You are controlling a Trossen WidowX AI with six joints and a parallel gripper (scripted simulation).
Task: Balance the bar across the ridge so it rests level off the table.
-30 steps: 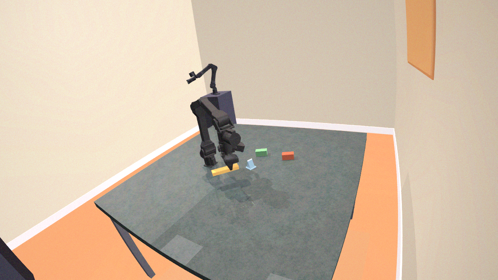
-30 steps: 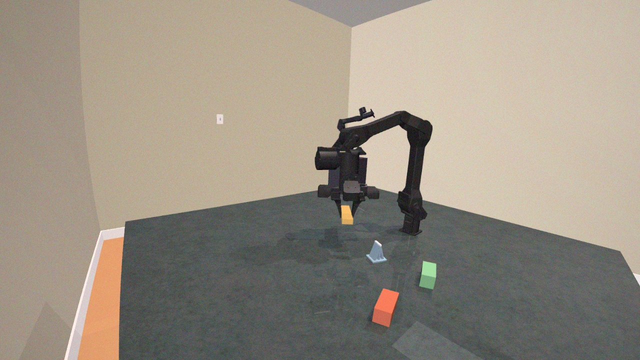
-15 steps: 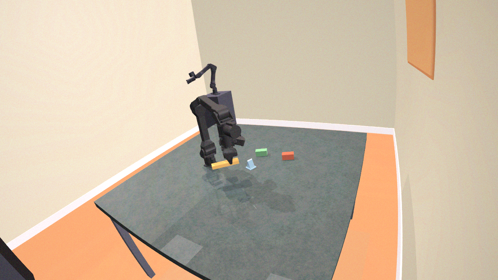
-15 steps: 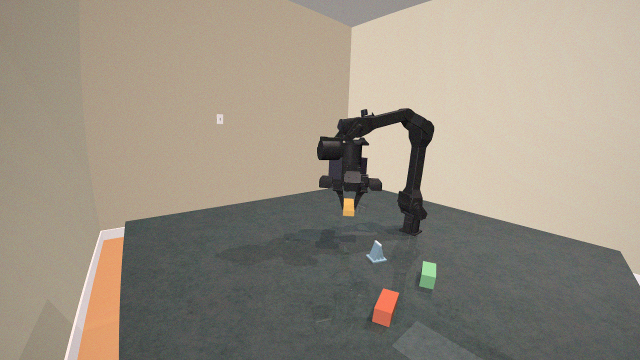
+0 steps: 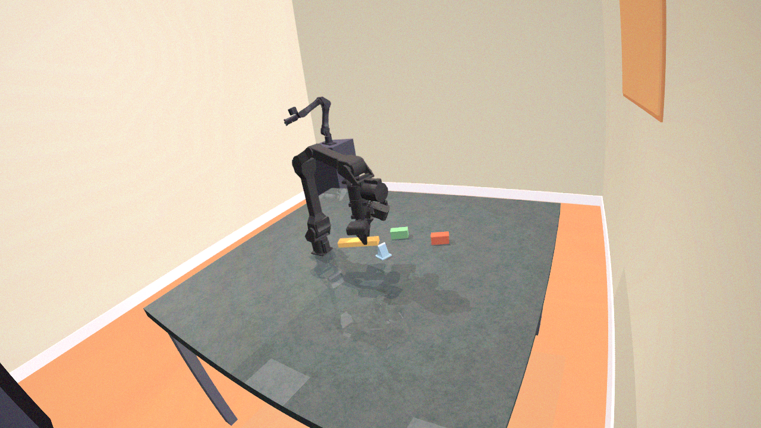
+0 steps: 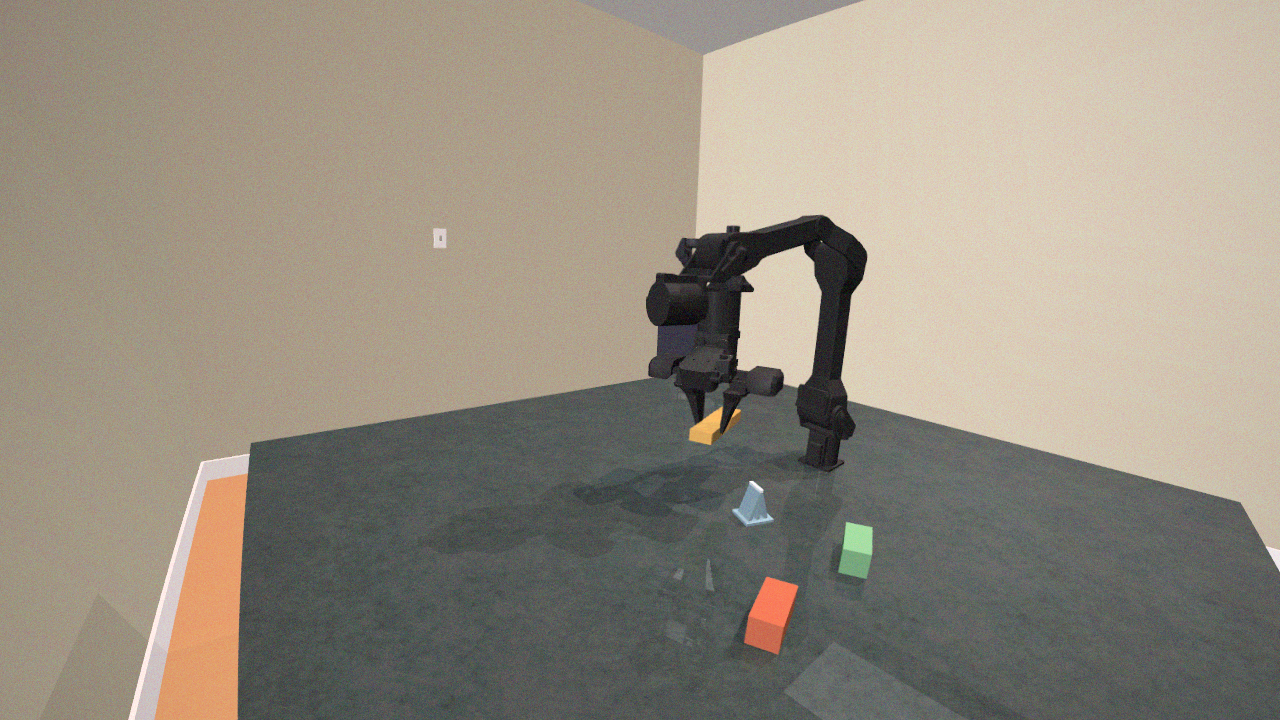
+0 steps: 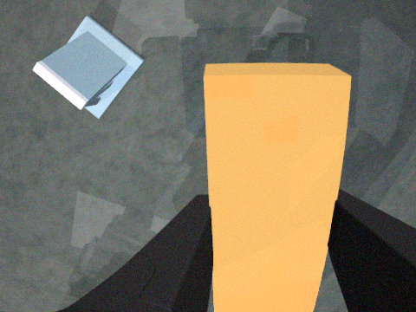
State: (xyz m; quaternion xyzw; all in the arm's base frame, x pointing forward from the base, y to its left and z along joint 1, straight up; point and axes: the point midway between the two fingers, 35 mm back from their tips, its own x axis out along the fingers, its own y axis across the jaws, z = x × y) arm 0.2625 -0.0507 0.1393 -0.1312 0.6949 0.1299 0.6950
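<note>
The bar is 3 cm behind my gripper tip and 1 cm to the right of it. The rest, counted from my gripper tip: red block: 16 cm ahead, 23 cm to the left, 9 cm below; then green block: 1 cm behind, 24 cm to the left, 9 cm below.
</note>
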